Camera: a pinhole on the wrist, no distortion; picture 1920 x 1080 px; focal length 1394.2 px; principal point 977.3 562.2 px. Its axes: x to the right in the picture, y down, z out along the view. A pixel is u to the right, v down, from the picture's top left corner.
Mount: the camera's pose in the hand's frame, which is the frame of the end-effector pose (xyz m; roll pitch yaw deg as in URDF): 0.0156 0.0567 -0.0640 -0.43 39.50 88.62
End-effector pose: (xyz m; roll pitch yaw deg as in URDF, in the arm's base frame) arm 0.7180 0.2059 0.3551 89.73 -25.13 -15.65
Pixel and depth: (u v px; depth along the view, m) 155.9 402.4 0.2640
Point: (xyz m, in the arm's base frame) 0.6500 -0.0225 0.4694
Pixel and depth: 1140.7 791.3 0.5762
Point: 0.3680 -0.0438 0.7574
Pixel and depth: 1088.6 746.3 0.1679
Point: 0.6271 0.1731 0.5110
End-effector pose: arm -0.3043 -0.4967 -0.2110 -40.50 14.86 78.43
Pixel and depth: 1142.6 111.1 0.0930
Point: -0.3922 -0.4536 -0.3000
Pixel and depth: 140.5 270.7 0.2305
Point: -0.4872 -0.3731 -0.1386
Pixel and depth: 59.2 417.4 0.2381
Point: -0.4953 -0.3899 -0.1141
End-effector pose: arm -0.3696 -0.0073 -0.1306 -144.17 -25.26 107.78
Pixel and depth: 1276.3 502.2 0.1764
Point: -0.2708 0.1178 -0.2599
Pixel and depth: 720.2 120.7 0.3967
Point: -0.4269 0.2808 -0.4142
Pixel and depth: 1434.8 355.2 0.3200
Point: -0.2287 0.2336 -0.3673
